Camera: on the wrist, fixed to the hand. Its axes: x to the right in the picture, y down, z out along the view.
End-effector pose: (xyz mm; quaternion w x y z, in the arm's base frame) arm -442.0 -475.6 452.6 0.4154 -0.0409 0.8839 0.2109
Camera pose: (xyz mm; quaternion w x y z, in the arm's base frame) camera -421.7 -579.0 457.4 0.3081 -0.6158 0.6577 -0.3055
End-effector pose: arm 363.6 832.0 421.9 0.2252 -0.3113 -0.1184 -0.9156
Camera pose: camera 320.1 915.2 373.8 0.4300 -0.0438 0.4195 0.7982
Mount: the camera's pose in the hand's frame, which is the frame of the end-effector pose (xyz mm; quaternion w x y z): -27.5 -97.3 -30.2 0.6701 0.1656 0.1432 -0.7093
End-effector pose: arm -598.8 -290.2 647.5 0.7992 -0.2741 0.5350 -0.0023
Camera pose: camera -608.2 -377.9 705.5 0.5027 -0.4304 0.2781 -0.6962
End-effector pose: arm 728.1 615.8 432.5 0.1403 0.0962 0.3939 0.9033
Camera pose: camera 762.7 649.3 338.6 0.6623 -0.3210 0.5018 0.4543
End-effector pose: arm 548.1 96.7 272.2 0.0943 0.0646 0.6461 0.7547
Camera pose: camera 574.0 75.8 172.1 0.4952 -0.5074 0.6172 0.3411
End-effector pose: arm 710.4 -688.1 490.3 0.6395 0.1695 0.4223 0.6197
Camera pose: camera 754.4 -740.1 409.7 0.7795 -0.1688 0.5974 -0.0840
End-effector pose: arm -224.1 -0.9 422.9 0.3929 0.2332 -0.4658 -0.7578
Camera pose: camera -223.2 30.7 322.2 0.2461 -0.6602 0.2159 0.6759
